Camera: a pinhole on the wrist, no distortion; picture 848 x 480 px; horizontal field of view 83.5 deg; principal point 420.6 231.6 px. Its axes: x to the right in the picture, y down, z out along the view. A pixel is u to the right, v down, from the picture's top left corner.
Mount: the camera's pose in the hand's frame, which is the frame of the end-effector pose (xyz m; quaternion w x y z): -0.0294 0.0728 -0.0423 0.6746 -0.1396 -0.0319 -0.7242
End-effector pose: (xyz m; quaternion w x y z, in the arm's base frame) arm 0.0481 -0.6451 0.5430 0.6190 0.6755 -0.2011 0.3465
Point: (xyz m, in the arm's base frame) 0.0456 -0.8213 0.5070
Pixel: 732 103
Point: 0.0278 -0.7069 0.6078
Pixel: 539 409
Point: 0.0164 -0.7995 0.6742
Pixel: 373 334
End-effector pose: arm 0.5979 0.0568 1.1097 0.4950 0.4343 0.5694 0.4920
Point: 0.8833 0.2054 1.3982
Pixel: 239 265
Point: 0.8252 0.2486 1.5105
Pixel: 67 308
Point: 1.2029 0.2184 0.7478
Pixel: outside the picture
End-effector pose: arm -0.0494 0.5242 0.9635 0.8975 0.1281 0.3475 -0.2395
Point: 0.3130 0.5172 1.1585
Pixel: 388 303
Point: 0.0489 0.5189 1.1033
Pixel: 588 160
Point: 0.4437 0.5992 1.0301
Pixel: 227 456
